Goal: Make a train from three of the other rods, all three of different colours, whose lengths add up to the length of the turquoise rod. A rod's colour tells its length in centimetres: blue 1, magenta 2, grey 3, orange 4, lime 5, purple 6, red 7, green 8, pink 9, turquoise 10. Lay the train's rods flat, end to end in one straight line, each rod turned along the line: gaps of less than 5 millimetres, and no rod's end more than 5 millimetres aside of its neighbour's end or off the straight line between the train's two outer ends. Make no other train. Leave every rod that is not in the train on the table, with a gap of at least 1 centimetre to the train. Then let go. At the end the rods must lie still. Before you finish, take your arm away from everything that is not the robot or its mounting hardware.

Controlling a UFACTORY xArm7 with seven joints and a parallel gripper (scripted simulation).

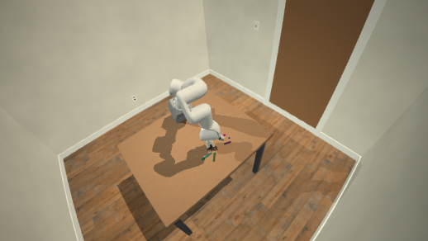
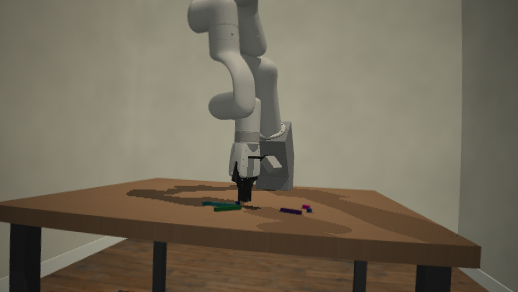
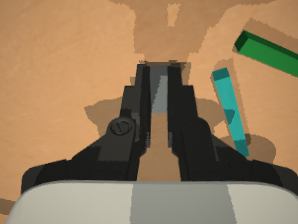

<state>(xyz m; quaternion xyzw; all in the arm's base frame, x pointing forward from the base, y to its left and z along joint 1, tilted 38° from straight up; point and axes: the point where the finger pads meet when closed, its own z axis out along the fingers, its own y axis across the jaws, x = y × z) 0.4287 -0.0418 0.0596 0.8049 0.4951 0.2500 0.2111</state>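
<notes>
Now: hand 20 mm above the small grey rod. From my hand the other things lie so: green rod (80 mm ahead, 30 mm to the right, 30 mm below); then purple rod (60 mm ahead, 140 mm to the left, 30 mm below); then turquoise rod (30 mm ahead, 70 mm to the right, 30 mm below).
</notes>
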